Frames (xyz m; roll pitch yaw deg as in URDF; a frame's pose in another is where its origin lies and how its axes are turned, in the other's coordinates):
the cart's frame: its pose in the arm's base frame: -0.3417 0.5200 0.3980 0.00 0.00 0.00
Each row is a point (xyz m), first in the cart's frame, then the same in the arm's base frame.
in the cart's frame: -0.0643 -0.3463 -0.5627
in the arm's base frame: -0.4060 0.1737 -0.1647
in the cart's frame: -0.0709 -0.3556 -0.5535
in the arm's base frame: -0.4126 0.1644 -0.1555
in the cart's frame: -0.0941 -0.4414 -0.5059
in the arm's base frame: -0.4358 0.0786 -0.1079
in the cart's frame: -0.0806 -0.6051 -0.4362
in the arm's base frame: -0.4223 -0.0851 -0.0382
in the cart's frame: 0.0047 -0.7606 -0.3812
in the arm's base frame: -0.3370 -0.2406 0.0168
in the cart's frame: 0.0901 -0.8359 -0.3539
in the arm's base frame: -0.2516 -0.3159 0.0441
